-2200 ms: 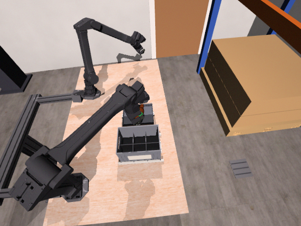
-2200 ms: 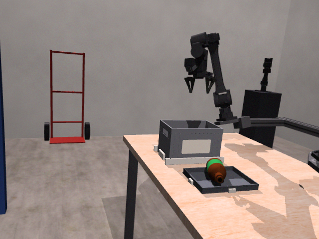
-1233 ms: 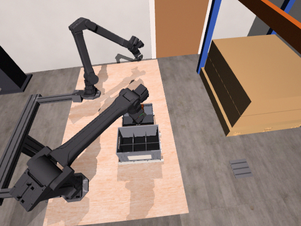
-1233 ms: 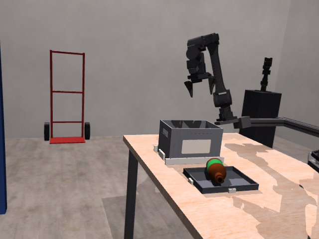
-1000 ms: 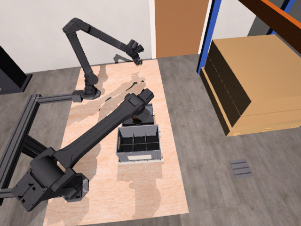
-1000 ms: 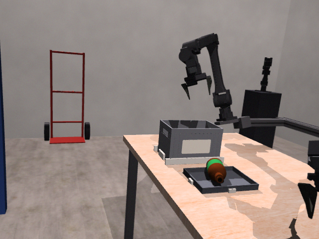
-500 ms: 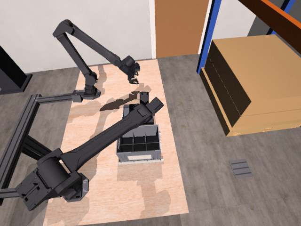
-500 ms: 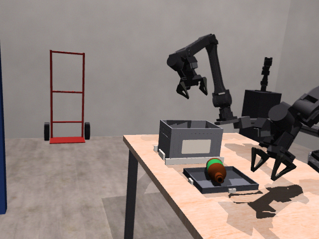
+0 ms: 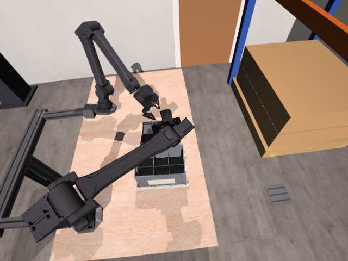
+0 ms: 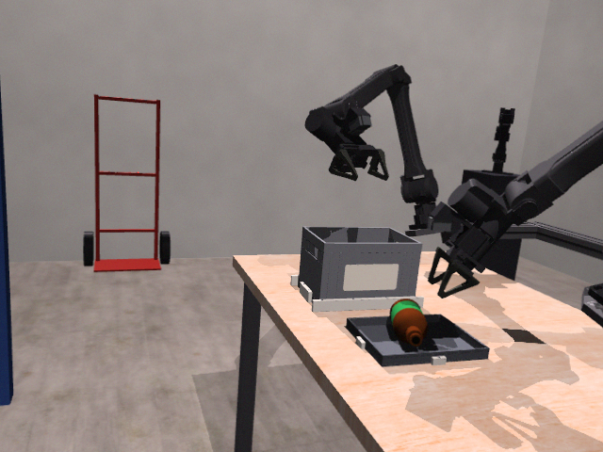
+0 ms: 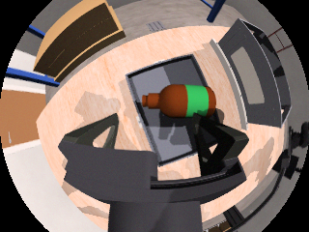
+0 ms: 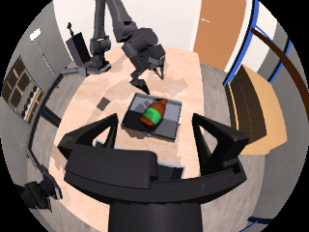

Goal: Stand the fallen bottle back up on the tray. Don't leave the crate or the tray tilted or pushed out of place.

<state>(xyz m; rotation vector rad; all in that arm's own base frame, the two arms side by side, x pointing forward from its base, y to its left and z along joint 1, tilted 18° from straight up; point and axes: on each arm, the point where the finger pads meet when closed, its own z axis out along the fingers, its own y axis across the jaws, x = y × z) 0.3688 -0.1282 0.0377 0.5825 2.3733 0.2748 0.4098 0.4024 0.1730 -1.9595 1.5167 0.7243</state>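
Now: the brown bottle 110 mm below my left hand, 60 mm to the right of it and 20 mm ahead of it. Also, from my left hand: tray: 140 mm below, 60 mm to the right; grey divided crate: 360 mm to the right, 70 mm below, 10 mm ahead.
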